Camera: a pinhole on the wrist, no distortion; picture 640 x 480 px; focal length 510.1 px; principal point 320.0 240.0 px. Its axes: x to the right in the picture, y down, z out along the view. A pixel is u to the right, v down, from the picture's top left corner.
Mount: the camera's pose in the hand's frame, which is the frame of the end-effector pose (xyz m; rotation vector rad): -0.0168 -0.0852 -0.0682 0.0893 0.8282 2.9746
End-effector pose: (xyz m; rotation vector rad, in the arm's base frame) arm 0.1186 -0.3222 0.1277 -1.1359 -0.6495 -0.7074
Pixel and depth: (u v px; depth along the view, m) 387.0 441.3 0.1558
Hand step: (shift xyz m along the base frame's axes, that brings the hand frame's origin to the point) -0.0714 0.0832 0.0386
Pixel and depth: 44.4 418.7 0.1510
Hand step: -0.0088 0.0534 0.1141
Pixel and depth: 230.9 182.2 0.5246
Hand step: 0.2135 0.3689 0.0564
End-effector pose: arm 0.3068 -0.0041 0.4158 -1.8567 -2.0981 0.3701
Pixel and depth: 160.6 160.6 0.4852
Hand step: 0.0610 0.2011 -0.3516
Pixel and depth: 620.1 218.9 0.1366
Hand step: -0.0144 -0.0864 -0.0485
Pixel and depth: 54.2 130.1 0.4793
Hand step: 0.0726 0.3001 -0.3295
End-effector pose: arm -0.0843 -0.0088 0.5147 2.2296 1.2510 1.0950
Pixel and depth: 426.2 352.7 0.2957
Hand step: 0.1600 -0.0450 -0.1580
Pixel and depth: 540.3 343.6 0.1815
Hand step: 0.0482 -0.0535 -0.1186
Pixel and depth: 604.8 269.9 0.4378
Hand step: 0.2574 -0.2464 -0.2299
